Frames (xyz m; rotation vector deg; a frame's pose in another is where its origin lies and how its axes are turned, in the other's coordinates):
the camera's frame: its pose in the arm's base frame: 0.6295 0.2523 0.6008 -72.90 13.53 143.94
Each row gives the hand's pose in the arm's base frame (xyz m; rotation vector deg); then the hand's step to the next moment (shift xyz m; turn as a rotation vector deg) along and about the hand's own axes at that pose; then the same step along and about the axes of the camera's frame.
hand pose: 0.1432 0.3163 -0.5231 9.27 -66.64 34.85
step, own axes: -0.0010 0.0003 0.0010 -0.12 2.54 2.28
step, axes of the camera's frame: 0.0010 0.0009 0.0004 1.73 0.10 2.94
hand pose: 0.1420 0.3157 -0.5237 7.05 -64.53 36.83
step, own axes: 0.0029 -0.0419 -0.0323 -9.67 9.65 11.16
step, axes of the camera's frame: -0.0292 0.0014 -0.0442 13.65 6.45 9.13
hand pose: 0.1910 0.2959 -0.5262 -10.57 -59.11 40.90
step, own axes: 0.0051 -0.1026 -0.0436 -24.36 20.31 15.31
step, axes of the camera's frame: -0.0833 0.0335 -0.0663 31.20 12.52 10.50
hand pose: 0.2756 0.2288 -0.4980 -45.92 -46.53 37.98
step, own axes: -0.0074 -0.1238 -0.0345 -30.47 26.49 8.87
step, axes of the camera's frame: -0.1124 0.0616 -0.0122 38.16 15.63 2.84
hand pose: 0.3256 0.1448 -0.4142 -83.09 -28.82 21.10
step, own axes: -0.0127 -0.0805 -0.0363 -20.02 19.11 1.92
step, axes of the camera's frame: -0.0733 0.0412 0.0299 24.74 12.43 -1.80
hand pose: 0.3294 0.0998 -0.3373 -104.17 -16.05 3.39
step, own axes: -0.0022 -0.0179 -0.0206 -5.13 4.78 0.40
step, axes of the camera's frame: -0.0206 0.0152 0.0096 6.22 3.24 -0.40
